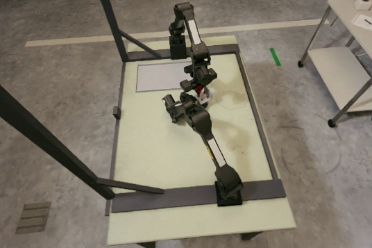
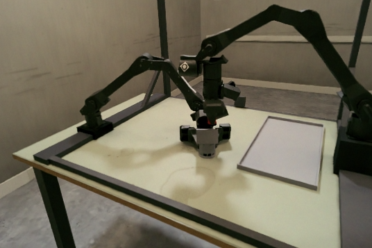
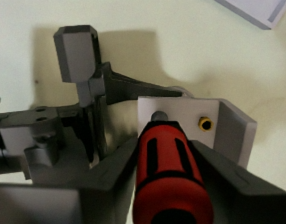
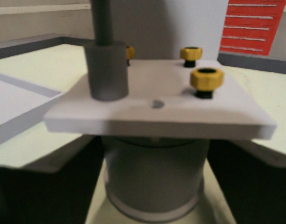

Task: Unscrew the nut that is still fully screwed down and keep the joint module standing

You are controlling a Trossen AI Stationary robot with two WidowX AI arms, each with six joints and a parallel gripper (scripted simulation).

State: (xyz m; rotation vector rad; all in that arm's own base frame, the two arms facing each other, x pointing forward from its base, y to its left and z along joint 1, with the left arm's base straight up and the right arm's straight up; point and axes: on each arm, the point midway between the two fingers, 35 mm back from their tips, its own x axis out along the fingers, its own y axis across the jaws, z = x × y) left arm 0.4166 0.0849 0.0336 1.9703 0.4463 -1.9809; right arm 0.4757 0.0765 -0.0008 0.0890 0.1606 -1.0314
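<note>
My left gripper is now 3 cm above the red-handled nut driver. Also, from my left hand: nut: 7 cm below, 3 cm to the right, 1 cm ahead; pale bracket: 7 cm below, 2 cm ahead, 1 cm to the right; grey joint module: 11 cm below, 2 cm ahead, 1 cm to the right.
Now: the grey joint module 2 cm ahead of my right hand and 1 cm to the left of it. Round my right hand: nut 1 cm ahead, 1 cm to the right, 4 cm above; then pale bracket 3 cm ahead, 1 cm to the left, 4 cm above; then red-handled nut driver 2 cm to the left, 8 cm above.
</note>
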